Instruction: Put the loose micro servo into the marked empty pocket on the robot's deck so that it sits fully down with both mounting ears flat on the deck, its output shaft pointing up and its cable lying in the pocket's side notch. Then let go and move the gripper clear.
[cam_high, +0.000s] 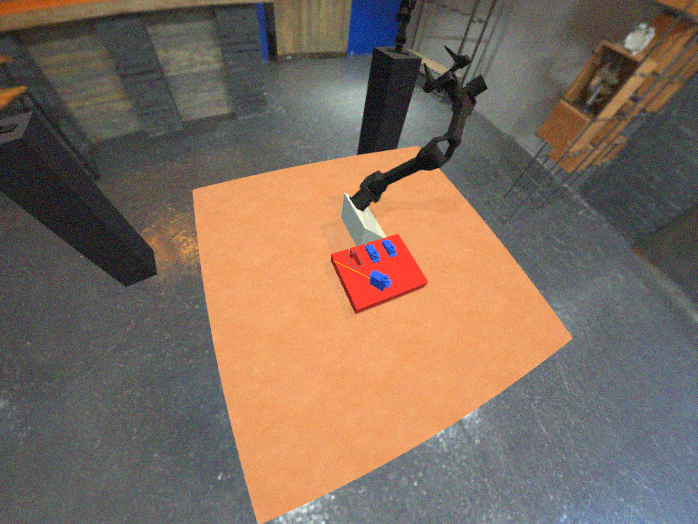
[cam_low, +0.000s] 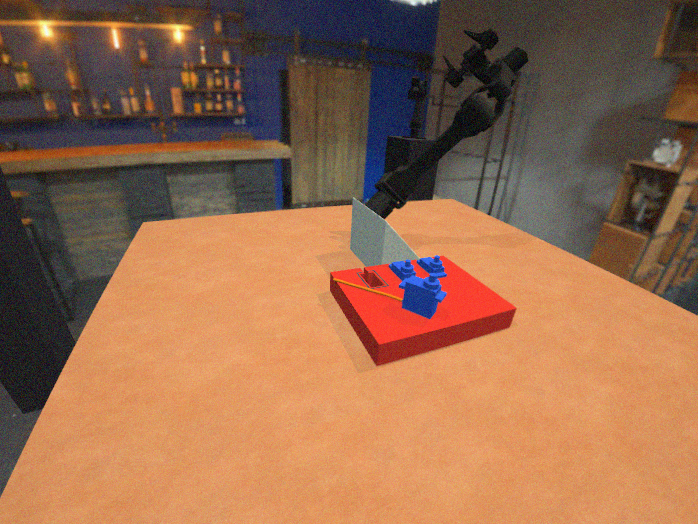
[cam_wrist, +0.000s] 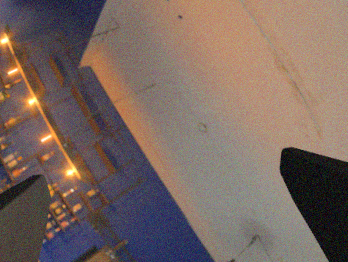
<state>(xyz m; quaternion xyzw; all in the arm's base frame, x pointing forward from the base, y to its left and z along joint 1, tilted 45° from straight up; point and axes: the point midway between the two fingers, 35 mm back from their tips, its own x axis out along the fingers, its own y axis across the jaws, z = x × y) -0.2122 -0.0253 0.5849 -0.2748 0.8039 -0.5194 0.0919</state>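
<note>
The red deck lies 57 cm below my gripper tip, 50 cm ahead of it and 43 cm to the right of it.
</note>
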